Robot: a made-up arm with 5 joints.
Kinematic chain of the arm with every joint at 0, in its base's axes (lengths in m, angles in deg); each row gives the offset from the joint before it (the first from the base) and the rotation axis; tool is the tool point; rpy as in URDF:
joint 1: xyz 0 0 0.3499 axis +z
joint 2: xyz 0 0 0 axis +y
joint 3: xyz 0.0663 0 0.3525 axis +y
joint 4: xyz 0.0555 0 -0.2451 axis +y
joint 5: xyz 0.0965 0 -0.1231 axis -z
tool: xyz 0 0 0 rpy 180 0 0
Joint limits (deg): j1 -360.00..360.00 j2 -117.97..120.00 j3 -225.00..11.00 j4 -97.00..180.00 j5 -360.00..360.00
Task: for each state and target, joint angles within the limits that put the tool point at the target. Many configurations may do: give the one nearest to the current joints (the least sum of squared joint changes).
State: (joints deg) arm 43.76 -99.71 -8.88 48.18 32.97
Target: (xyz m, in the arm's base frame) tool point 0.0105 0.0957 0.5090
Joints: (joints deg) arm 83.74 -69.30 -10.52 42.27 32.97
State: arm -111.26 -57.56 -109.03 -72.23 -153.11
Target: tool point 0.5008 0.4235 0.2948
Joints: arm -139.78 -103.76 -128.88 -63.00 -153.11
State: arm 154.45 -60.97 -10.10 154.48 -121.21
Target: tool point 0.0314 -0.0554 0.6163
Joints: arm 119.54 -41.87 -48.44 180.00 -121.21
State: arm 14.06 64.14 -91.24 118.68 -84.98
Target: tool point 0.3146 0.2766 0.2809
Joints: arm 41.32 48.48 -93.49 123.58 -84.98
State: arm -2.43 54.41 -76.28 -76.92 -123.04
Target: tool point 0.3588 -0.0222 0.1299
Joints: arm -3.54 71.27 -24.79 -75.28 -123.04
